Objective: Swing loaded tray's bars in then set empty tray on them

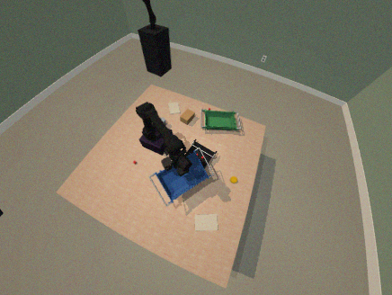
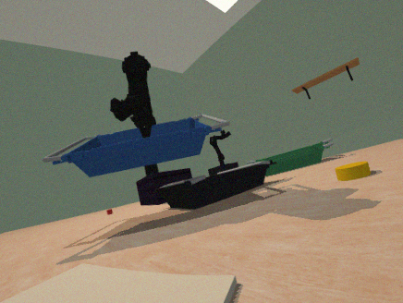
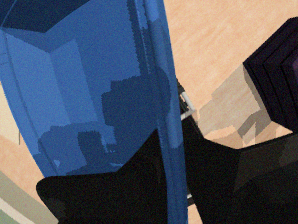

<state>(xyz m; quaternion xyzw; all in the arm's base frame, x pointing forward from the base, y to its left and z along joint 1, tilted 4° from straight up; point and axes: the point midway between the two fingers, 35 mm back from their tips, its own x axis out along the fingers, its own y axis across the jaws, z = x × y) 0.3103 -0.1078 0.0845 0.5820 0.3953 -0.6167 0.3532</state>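
My gripper tip is now 7 cm short of the blue tray and 4 cm to the left of it. Also, from my gripper tip: yellow disc (38 cm ahead, 18 cm below, 17 cm to the left); tan box (49 cm to the left, 22 cm behind, 16 cm below).
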